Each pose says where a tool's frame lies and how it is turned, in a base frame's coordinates. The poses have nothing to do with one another.
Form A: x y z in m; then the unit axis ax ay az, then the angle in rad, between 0 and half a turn.
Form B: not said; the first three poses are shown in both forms.
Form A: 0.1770, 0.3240, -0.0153, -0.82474, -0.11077, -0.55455, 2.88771
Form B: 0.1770, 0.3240, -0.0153, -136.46, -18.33, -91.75
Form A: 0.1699, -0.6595, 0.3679, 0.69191, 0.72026, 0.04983, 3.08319
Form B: 0.1699, -0.6595, 0.3679, 122.23, 127.24, 8.80
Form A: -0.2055, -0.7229, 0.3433, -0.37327, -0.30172, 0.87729, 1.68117
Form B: -0.2055, -0.7229, 0.3433, -35.95, -29.06, 84.50
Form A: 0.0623, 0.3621, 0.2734, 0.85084, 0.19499, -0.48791, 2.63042
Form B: 0.0623, 0.3621, 0.2734, 128.23, 29.39, -73.53
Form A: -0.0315, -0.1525, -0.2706, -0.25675, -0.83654, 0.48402, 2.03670
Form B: -0.0315, -0.1525, -0.2706, -29.96, -97.62, 56.48
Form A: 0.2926, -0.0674, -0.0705, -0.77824, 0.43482, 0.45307, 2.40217
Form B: 0.2926, -0.0674, -0.0705, -107.11, 59.85, 62.36
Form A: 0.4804, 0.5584, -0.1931, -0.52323, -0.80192, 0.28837, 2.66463
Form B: 0.4804, 0.5584, -0.1931, -79.88, -122.43, 44.03
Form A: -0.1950, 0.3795, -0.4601, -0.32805, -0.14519, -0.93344, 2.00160
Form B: -0.1950, 0.3795, -0.4601, -37.62, -16.65, -107.05
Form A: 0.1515, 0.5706, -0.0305, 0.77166, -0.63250, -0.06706, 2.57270
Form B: 0.1515, 0.5706, -0.0305, 113.75, -93.23, -9.88
